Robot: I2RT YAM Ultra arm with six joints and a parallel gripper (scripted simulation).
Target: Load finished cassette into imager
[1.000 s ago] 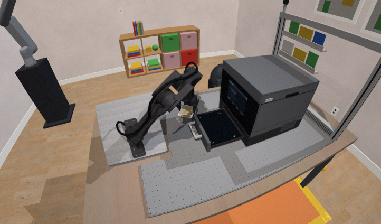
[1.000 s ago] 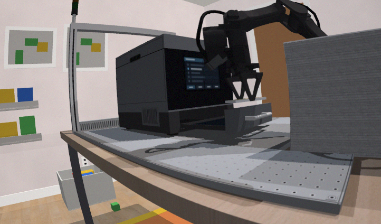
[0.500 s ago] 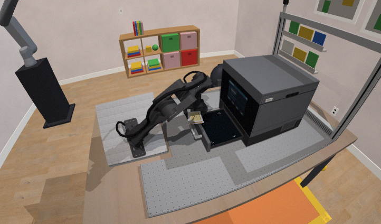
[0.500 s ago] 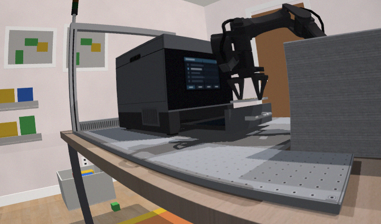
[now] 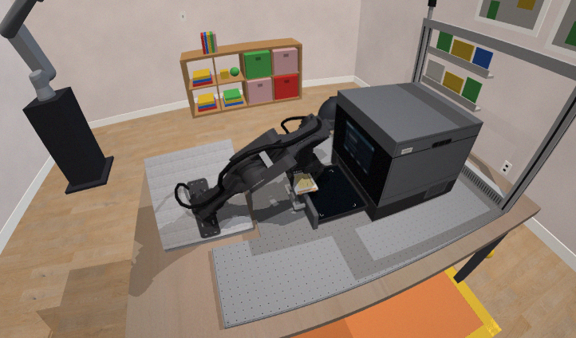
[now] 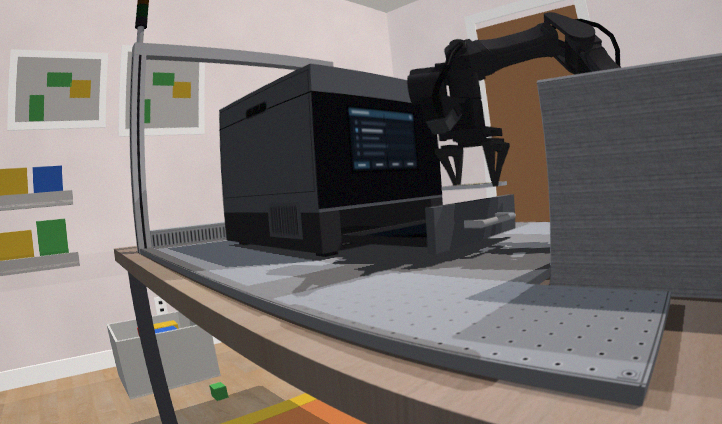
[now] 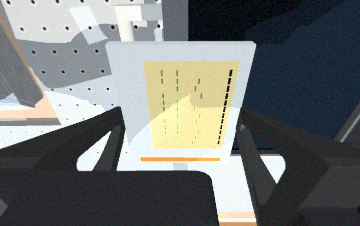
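My hand is right at the finished cassette. Also, from my hand: drawer 110 mm ahead, 80 mm below; then metal frame post 830 mm ahead, 340 mm to the left, 160 mm above.
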